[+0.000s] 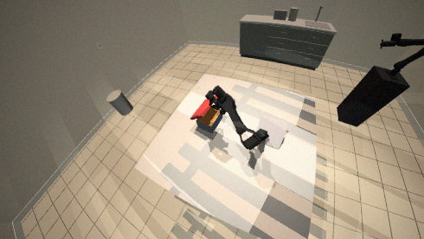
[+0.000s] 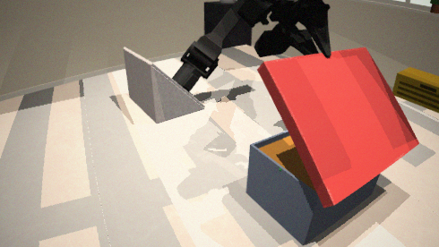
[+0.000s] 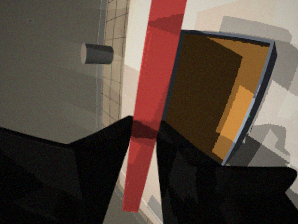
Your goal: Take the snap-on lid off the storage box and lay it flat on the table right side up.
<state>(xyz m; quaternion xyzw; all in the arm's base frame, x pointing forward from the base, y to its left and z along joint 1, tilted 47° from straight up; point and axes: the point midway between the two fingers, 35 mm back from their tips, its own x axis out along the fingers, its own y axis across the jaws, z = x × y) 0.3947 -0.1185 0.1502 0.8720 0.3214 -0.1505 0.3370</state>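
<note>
Now: gripper tip 7 cm short of the lid, 5 cm above it and 1 cm to the left of it. From my gripper tip the other things lie so: storage box (19 cm below, 3 cm ahead).
</note>
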